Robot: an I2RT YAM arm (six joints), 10 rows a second.
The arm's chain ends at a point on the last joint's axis. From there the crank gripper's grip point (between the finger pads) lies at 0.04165 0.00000 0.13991 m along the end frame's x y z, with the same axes.
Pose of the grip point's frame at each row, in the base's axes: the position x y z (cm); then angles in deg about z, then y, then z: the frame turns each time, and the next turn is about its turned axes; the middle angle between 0 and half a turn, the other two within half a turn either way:
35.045 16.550 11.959 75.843 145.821 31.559
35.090 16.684 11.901 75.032 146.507 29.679
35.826 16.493 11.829 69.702 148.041 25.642
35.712 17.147 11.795 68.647 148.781 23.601
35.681 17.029 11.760 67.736 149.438 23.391
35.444 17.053 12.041 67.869 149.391 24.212
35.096 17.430 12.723 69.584 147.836 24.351
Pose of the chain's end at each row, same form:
35.954 11.243 25.527 75.843 145.821 31.559
35.868 11.608 25.566 75.032 146.507 29.679
36.053 11.910 25.687 69.702 148.041 25.642
35.813 12.826 25.738 68.647 148.781 23.601
35.763 12.865 25.751 67.736 149.438 23.391
35.574 12.839 26.017 67.869 149.391 24.212
35.228 12.861 26.587 69.584 147.836 24.351

